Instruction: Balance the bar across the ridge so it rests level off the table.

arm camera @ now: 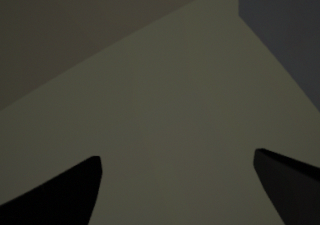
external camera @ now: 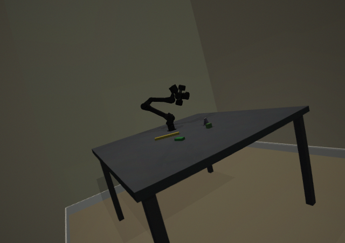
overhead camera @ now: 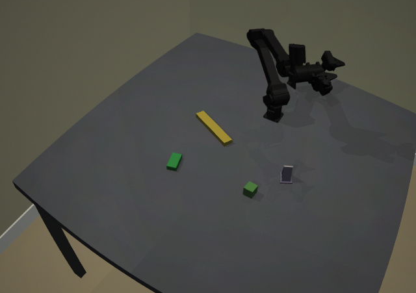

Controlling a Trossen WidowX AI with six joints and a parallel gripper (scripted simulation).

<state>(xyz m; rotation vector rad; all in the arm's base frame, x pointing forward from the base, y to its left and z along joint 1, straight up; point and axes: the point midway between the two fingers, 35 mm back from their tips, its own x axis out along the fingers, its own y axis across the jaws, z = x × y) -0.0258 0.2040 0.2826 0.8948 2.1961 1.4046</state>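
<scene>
My gripper tip is 250 mm short of the yellow bar, 380 mm to the left of it and 280 mm above it. The rest, counted from my gripper tip: green cube: 450 mm ahead, 130 mm to the right, 270 mm below; flat green block: 460 mm ahead, 400 mm to the right, 280 mm below.
</scene>
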